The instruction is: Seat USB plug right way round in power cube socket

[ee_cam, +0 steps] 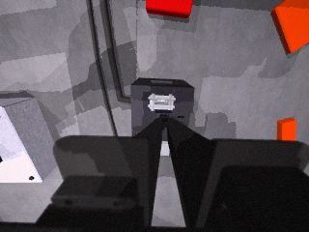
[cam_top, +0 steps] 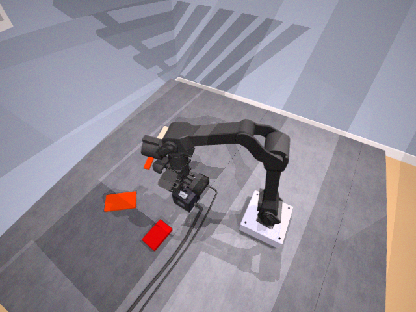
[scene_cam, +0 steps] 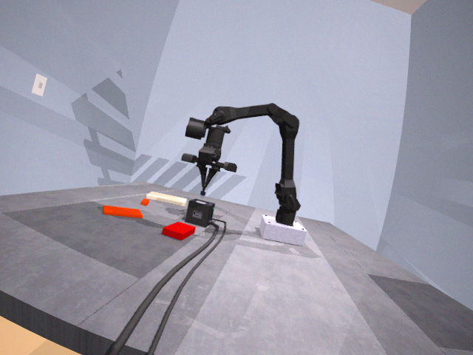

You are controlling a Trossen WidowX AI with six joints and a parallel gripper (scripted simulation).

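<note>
The dark USB plug lies 2 cm below my gripper tip. Round my gripper tip: pale socket (6 cm below); orange slab (21 cm ahead, 14 cm to the left, 12 cm below); red block (16 cm to the left, 12 cm below).
</note>
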